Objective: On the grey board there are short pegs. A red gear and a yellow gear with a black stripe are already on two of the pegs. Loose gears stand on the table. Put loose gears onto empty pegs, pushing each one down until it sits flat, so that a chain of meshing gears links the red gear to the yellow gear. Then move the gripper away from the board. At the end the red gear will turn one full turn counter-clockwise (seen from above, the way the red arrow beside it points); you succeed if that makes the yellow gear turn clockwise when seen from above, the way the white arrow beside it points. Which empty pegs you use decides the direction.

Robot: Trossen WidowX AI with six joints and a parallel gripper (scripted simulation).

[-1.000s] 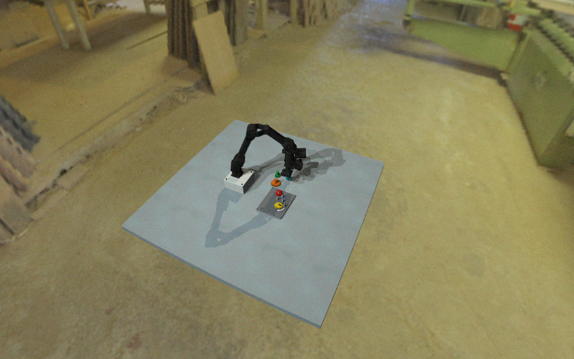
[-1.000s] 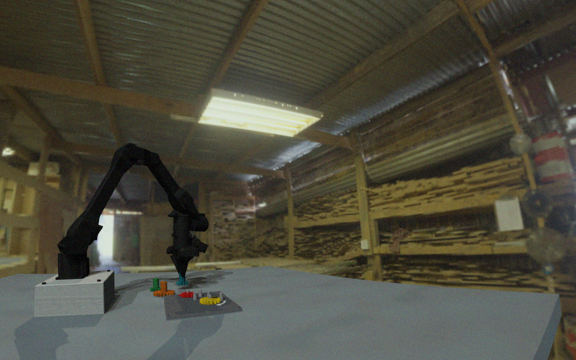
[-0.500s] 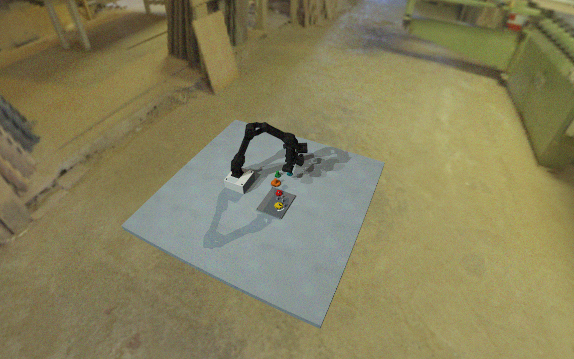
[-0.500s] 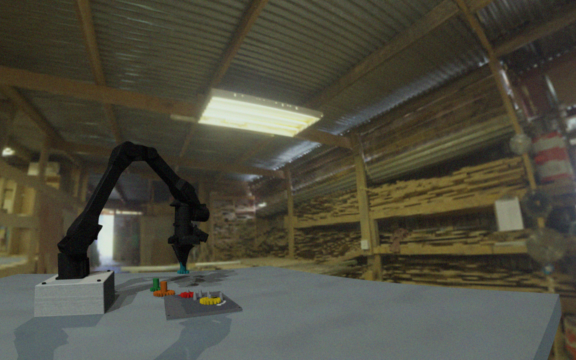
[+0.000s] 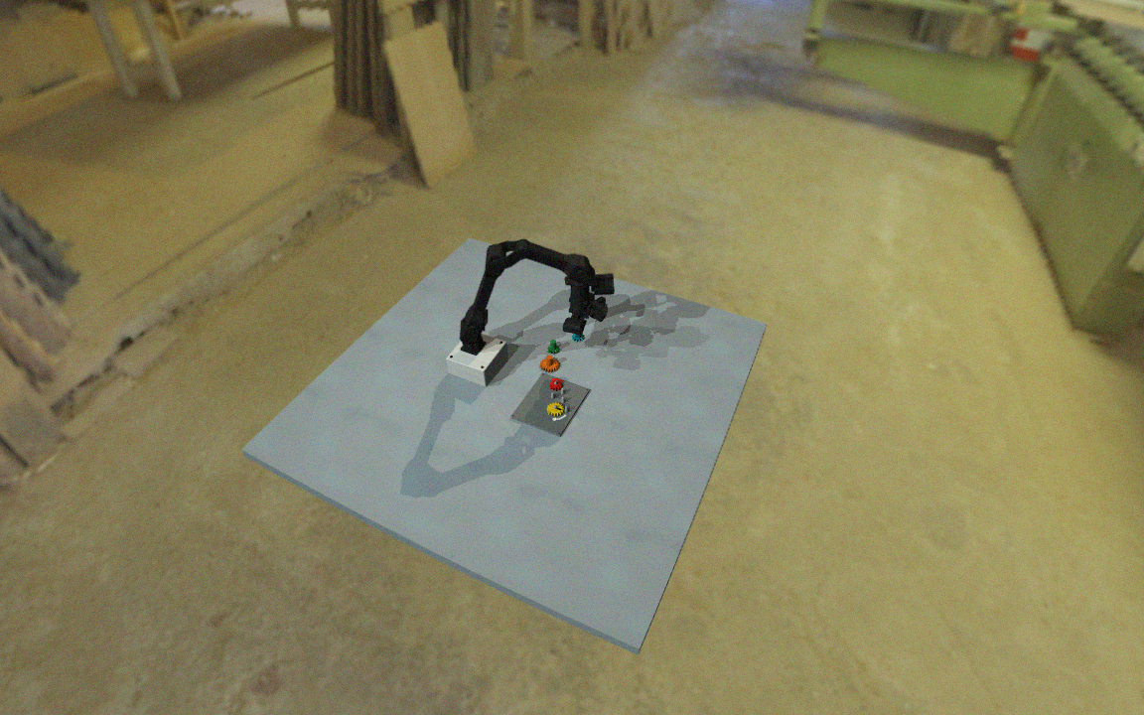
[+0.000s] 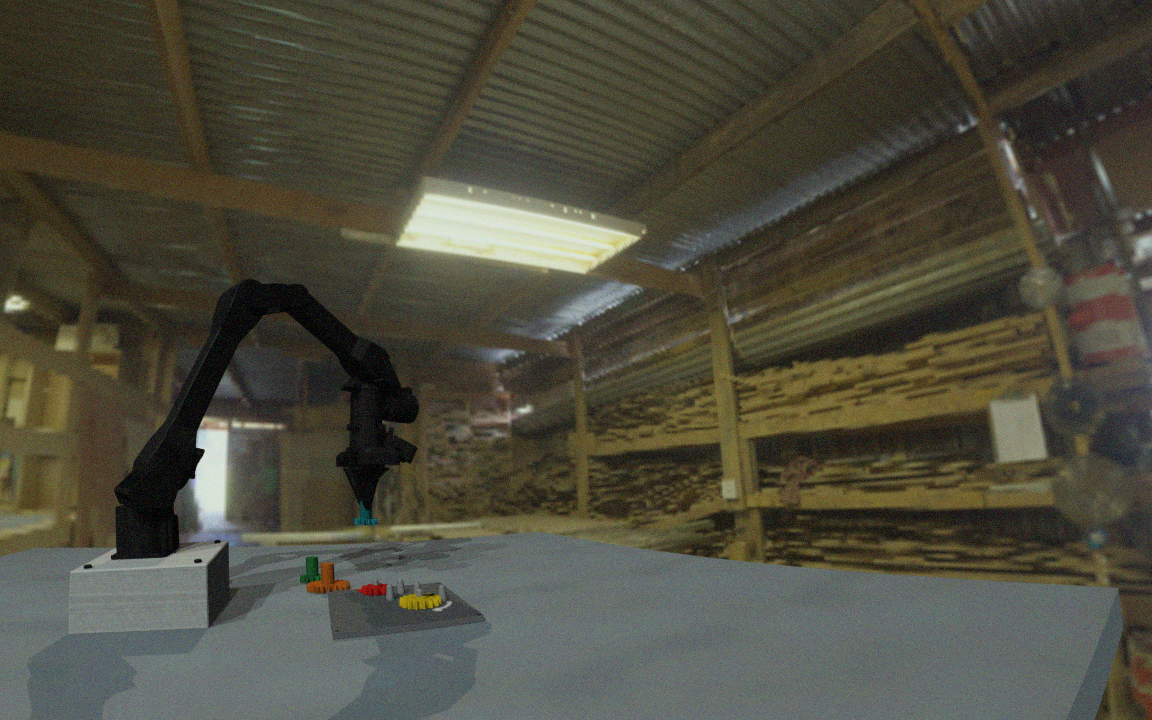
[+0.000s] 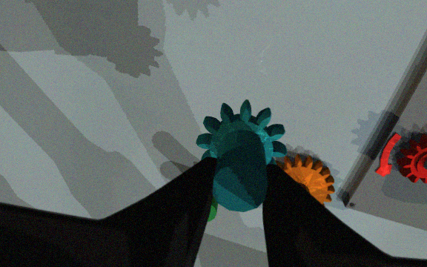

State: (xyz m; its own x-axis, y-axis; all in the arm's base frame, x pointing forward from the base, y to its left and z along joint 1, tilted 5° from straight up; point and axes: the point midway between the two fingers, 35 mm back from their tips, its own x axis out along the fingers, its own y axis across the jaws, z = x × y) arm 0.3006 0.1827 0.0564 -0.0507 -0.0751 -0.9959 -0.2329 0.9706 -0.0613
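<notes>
Now: the red gear 16 cm to the right of my gripper tip and 10 cm below it. The rest, counted from my gripper tip: teal gear: 1 cm below; then green gear: 9 cm behind, 10 cm below; then orange gear: 7 cm behind, 7 cm to the right, 10 cm below.
</notes>
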